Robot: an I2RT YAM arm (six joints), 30 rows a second.
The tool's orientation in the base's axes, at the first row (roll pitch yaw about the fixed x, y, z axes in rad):
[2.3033 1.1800 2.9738]
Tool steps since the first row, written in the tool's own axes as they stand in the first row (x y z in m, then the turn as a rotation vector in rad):
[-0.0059 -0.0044 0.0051 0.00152 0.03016 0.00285]
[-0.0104 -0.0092 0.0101 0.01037 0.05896 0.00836]
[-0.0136 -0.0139 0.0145 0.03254 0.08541 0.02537]
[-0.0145 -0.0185 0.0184 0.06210 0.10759 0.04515]
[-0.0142 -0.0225 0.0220 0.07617 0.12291 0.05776]
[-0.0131 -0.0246 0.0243 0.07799 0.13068 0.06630]
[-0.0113 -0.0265 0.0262 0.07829 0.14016 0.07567]
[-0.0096 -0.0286 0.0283 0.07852 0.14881 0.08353]
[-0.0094 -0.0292 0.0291 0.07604 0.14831 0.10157]
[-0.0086 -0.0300 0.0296 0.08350 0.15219 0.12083]
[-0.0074 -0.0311 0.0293 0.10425 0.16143 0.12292]
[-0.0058 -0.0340 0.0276 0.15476 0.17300 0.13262]
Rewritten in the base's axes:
[0.0084 -0.0006 0.0029 -0.01555 0.02524 0.00641]
[0.0165 -0.0014 0.0044 -0.03114 0.05157 0.00498]
[0.0236 -0.0025 0.0049 -0.04196 0.08417 -0.01236]
[0.0294 -0.0037 0.0035 -0.05110 0.11568 -0.03845]
[0.0342 -0.0045 0.0012 -0.05580 0.13637 -0.05033]
[0.0367 -0.0046 -0.0010 -0.05462 0.14788 -0.05199]
[0.0385 -0.0047 -0.0037 -0.05322 0.16114 -0.05197]
[0.0406 -0.0049 -0.0064 -0.05244 0.17280 -0.05173]
[0.0414 -0.0049 -0.0070 -0.03799 0.18362 -0.05418]
[0.0419 -0.0051 -0.0081 -0.02885 0.19923 -0.06488]
[0.0419 -0.0061 -0.0094 -0.04034 0.20902 -0.08198]
[0.0417 -0.0093 -0.0113 -0.05874 0.22730 -0.12788]

